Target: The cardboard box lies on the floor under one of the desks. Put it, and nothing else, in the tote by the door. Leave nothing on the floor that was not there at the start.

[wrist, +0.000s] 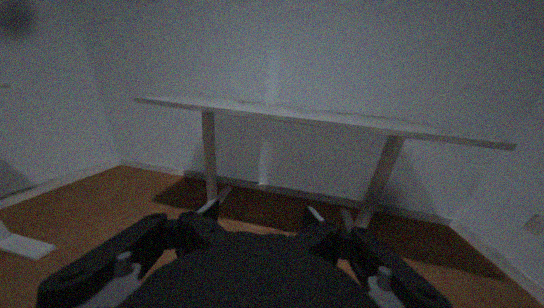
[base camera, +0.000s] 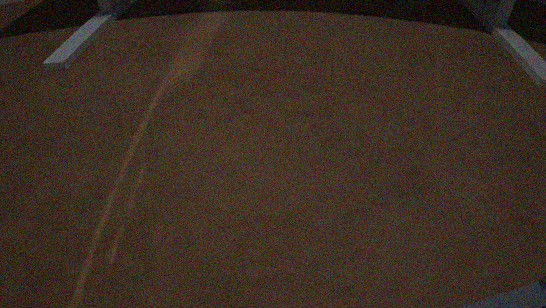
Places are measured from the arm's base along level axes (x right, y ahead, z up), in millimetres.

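Where they show: gripper, between the fingertips: (wrist: 261, 212).
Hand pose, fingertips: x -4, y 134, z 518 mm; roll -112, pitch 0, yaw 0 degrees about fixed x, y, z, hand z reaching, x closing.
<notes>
After its pixels a point has its place.
The cardboard box and the tote do not show clearly in either view. A desk with a pale top (wrist: 300, 113) {x 156, y 831, z 554 mm} stands in front of the far wall in the wrist view, with dark shadow on the floor beneath it. I make out no box under it. In the base view the desk's left foot (base camera: 82, 40) {x -456, y 891, z -371 mm} and right foot (base camera: 520, 50) {x 718, y 710, z -371 mm} show at the top. My gripper (wrist: 261, 212) {x -4, y 134, z 518 mm} is open, with nothing between its fingers, and it appears in front of the desk. Its fingers and body hide part of the floor below the desk.
The desk's left leg (wrist: 209, 155) {x -432, y 1095, z 151 mm} and right leg (wrist: 382, 175) {x 758, y 877, z 217 mm} slant down to the floor. A white flat piece (wrist: 27, 246) {x -1380, y 688, z -372 mm} lies at the left edge of the wrist view. A small tan patch (wrist: 536, 224) {x 1795, y 784, z 10 mm}, too blurred to name, shows at the right edge. Walls meet behind the desk.
</notes>
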